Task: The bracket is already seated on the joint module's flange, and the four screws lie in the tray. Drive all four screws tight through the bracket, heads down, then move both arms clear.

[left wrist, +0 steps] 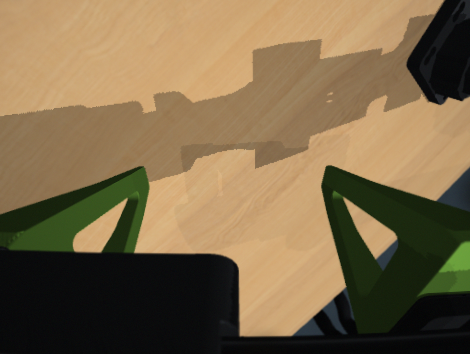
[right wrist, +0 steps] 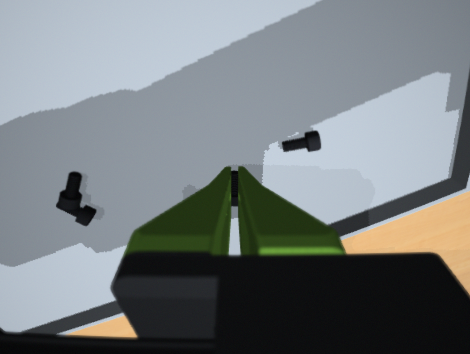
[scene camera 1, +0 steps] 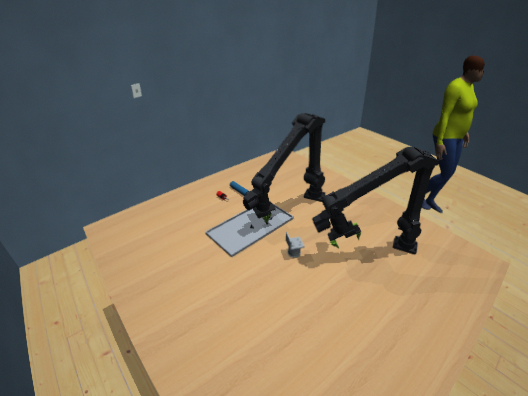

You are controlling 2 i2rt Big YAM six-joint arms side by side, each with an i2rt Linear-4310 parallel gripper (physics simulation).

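Places are measured from the left arm's base along level axes (x left, y back, z up), in millimetres.
Where they show: left gripper, fingertip midpoint: [left wrist: 235, 176] [scene camera 1: 348, 243]; right gripper, fingertip midpoint: [right wrist: 234, 176] [scene camera 1: 266, 222]; left arm's base at its link origin: [left wrist: 440, 54] [scene camera 1: 404, 246]; right arm's base at its link origin: [scene camera 1: 314, 196].
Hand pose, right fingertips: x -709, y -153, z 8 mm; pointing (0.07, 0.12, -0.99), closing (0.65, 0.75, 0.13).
Note:
Things, the pixels of their top centre, and the offset from my right fingertips.
- small grey joint module at its top centre: [scene camera 1: 294, 243] dx +215, dy -133, dz +56 mm
- tray at its top centre: [right wrist: 54, 186] [scene camera 1: 250, 223] dx -61, dy -58, dz +8 mm
- black tool at its top centre: [scene camera 1: 223, 194] dx -324, dy +83, dz +26 mm
- blue cylinder at its top centre: [scene camera 1: 243, 188] dx -248, dy +181, dz +33 mm
The grey bracket [scene camera 1: 297, 242] sits on the small grey joint module [scene camera 1: 294, 252] on the table, right of the tray [scene camera 1: 227, 237] [right wrist: 125, 40]. In the right wrist view one black screw [right wrist: 301, 142] lies at the upper right; two others [right wrist: 73, 186] [right wrist: 86, 215] touch each other at the left. My right gripper [scene camera 1: 267, 219] [right wrist: 234, 176] is low over the tray, shut on a black screw [right wrist: 234, 187], which is mostly hidden between its fingers. My left gripper [scene camera 1: 346, 241] [left wrist: 235, 176] is open and empty above the table, right of the bracket.
A red and black tool [scene camera 1: 221, 194] and a blue cylinder [scene camera 1: 238, 188] lie behind the tray. The right arm reaches over the tray's far side. A person [scene camera 1: 456, 110] stands beyond the table at the right.

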